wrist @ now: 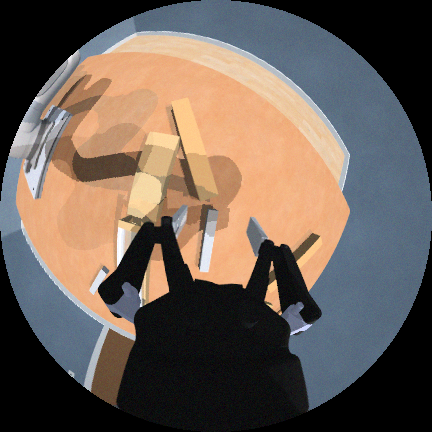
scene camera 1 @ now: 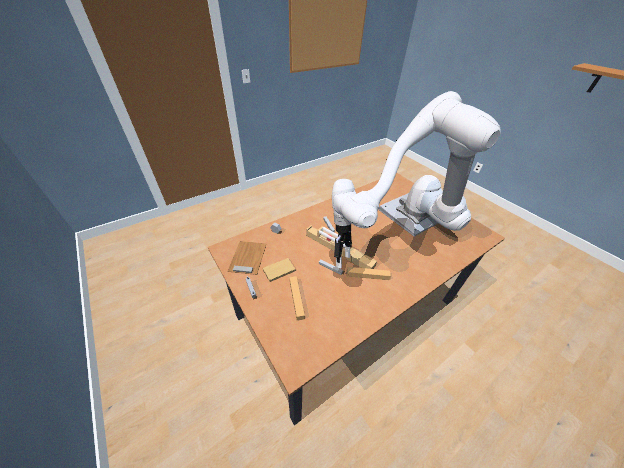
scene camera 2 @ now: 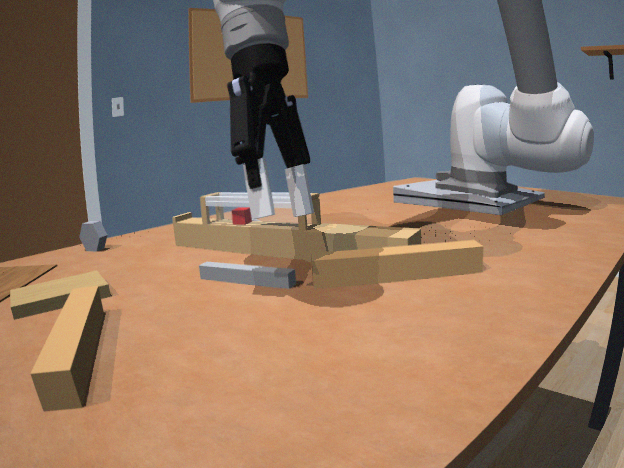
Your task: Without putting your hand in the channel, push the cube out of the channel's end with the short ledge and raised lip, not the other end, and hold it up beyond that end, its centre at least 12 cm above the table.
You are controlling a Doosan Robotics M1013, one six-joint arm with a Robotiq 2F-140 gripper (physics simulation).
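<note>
The red cube sits inside the channel, under its clear-white top rails, nearer the left end in scene camera 2. The channel's wooden base carries a raised lip past a short ledge at that left end; a longer wooden stretch runs off the other end. My gripper is open and empty, its fingertips apart above the table on the near side of the channel. A grey bar lies on the table below it.
A wooden bar lies close to the grey bar's end. A flat tan block, another wooden bar, a brown board and a grey hexagonal piece lie further left. A small grey piece is behind the channel.
</note>
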